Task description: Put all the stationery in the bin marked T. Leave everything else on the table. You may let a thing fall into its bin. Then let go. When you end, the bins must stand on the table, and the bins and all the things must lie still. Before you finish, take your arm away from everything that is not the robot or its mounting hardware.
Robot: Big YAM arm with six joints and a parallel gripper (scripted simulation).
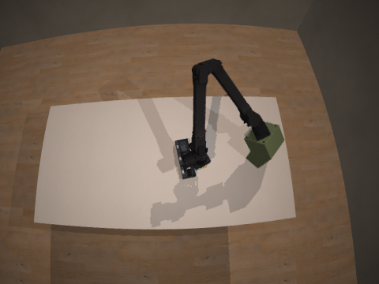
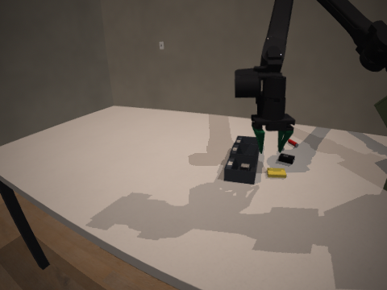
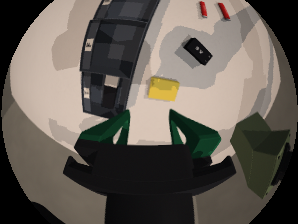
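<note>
The yellow block is 8 cm below my hand, 3 cm behind it and 1 cm to the right of it. Round my hand: black item: 7 cm below, 7 cm ahead; then three joined bins: 8 cm to the right, 7 cm ahead, 6 cm below.
</note>
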